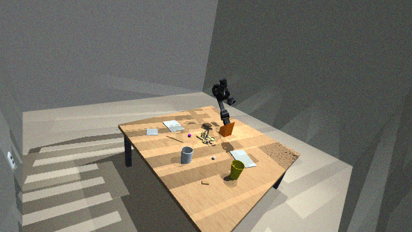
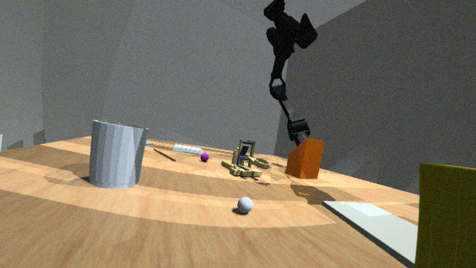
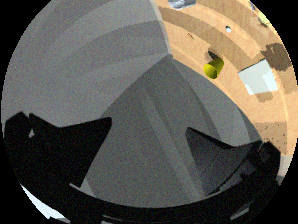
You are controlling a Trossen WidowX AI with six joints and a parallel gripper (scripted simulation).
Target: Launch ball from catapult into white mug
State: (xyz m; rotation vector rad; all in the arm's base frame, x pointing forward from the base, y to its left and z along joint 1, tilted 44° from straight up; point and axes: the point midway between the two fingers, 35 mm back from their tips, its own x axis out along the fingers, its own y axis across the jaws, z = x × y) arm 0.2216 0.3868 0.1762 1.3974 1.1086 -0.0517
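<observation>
Now: the frame 40 cm below my gripper tip, 18 cm to the right of it and 2 cm behind it. Round my gripper tip: wooden catapult (43 cm below, 16 cm to the right); then white ball (47 cm below, 8 cm to the left, 8 cm ahead); then white mug (46 cm below, 30 cm ahead).
</observation>
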